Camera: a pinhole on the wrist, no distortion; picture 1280 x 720 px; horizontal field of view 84.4 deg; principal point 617.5 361.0 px. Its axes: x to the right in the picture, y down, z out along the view. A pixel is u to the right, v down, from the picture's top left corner.
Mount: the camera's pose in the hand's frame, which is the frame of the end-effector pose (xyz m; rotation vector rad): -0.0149 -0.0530 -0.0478 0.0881 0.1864 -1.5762
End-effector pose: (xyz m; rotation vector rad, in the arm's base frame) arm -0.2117 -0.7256 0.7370 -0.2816 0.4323 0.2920
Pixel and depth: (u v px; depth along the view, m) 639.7 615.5 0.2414
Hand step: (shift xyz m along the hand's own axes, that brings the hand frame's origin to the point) 0.0866 -0.1029 0.1827
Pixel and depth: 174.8 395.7 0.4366
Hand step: 0.0376 0.1407 0.4274
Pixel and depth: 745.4 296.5 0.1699
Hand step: -0.0205 -0.1128 0.1148
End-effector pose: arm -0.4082 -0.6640 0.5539 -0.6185 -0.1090 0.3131
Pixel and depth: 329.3 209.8 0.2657
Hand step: -0.0537 0.0079 0.2357
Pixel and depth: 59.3 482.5 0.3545
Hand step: 0.0721 0.1612 0.3453
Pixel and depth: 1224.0 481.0 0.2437
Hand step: 0.0381 -0.3018 0.1528
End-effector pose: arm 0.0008 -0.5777 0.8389 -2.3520 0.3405 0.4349
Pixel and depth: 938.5 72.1 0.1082
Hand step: -0.0532 -0.1201 0.0528
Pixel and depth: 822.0 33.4 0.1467
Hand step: -0.0745 -0.1200 0.0933
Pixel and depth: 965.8 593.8 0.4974
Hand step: 0.1754 -0.3820 0.3882
